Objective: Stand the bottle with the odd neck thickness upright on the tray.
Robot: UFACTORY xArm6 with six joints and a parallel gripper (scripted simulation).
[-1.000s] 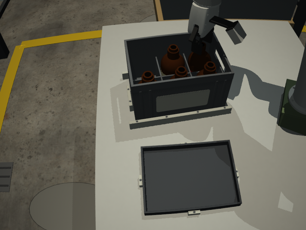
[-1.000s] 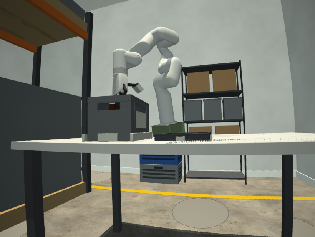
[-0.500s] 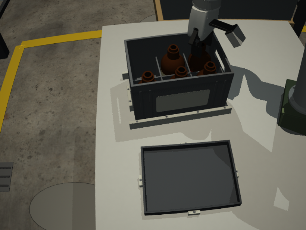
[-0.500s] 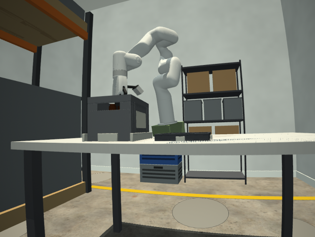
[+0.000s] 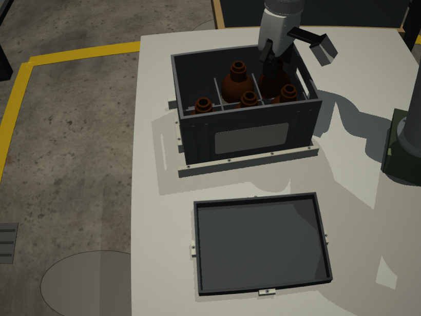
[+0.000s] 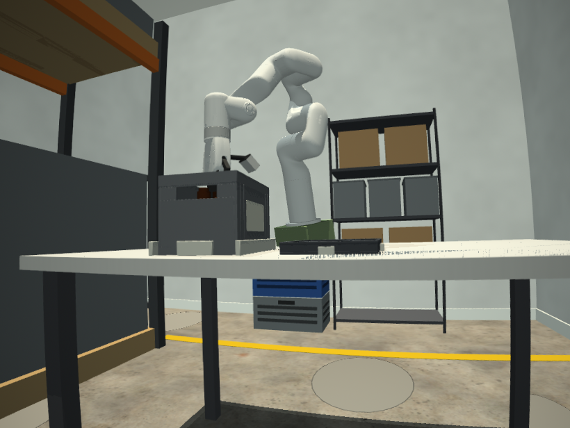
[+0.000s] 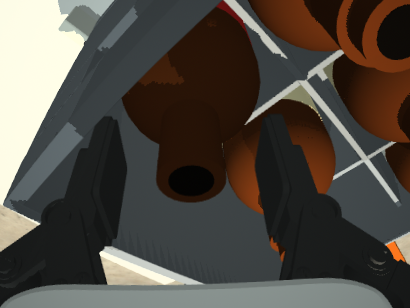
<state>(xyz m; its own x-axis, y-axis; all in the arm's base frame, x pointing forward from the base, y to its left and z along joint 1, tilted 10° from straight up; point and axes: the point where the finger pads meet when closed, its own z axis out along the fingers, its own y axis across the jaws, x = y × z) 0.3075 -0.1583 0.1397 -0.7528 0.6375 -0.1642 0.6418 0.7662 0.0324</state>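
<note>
My hand is 7 cm above the glass bottle. Round my hand: dark tray: 34 cm to the left, 15 cm below, 8 cm ahead; dark crate: 8 cm ahead, 7 cm below, 5 cm to the left.
</note>
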